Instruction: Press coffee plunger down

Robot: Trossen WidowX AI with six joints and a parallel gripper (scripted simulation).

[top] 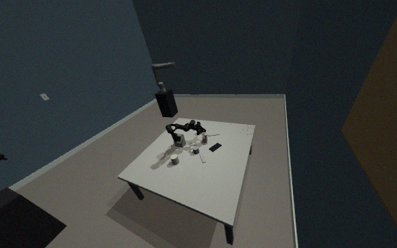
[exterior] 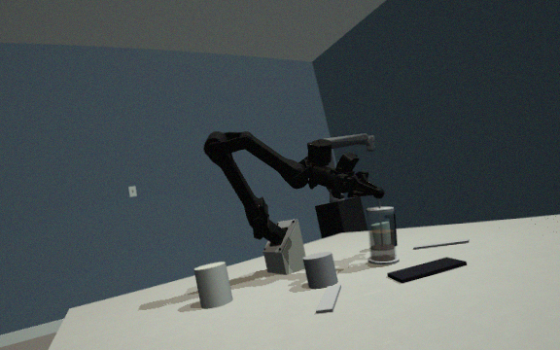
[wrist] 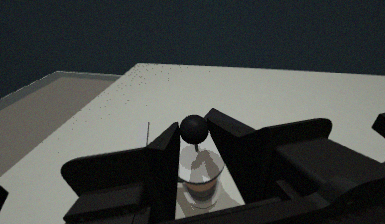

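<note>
My gripper tip is now 90 mm above the glass coffee press, 20 mm past it and 10 mm to the right of it.
</note>
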